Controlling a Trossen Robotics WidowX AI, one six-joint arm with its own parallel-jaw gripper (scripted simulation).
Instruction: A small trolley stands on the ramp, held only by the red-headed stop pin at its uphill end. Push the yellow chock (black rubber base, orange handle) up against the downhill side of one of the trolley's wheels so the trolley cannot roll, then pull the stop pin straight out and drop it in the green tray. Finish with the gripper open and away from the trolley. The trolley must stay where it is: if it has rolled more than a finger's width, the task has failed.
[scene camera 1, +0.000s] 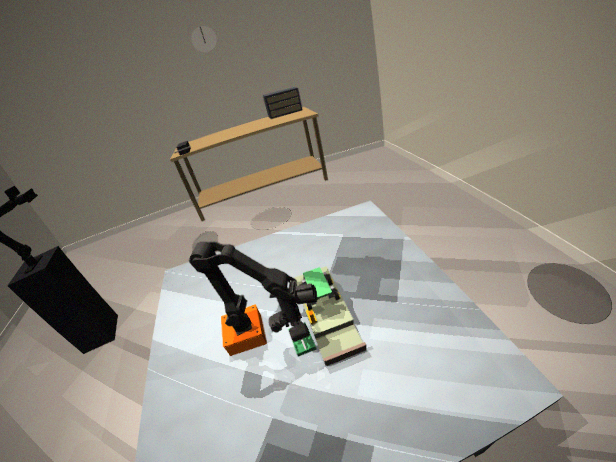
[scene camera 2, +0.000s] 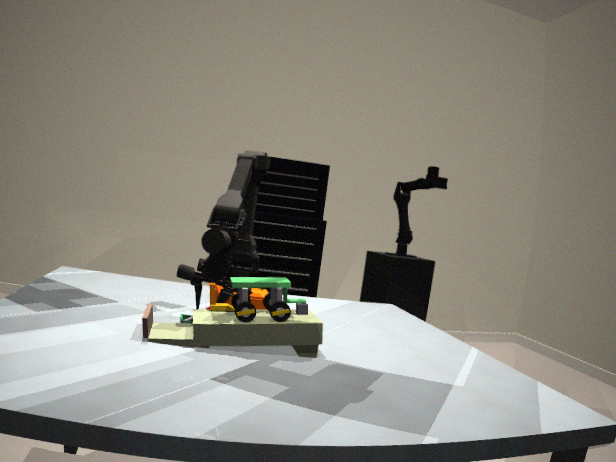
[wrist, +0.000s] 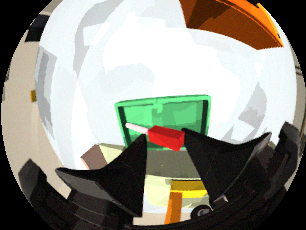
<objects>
my gripper: scene camera 1 300, 334; scene camera 2; wrist
same spot on my gripper: (wrist: 226, 169) = (scene camera 2: 220, 292)
same spot on pale ramp: (scene camera 1: 332, 315) = (scene camera 2: 213, 317)
</objects>
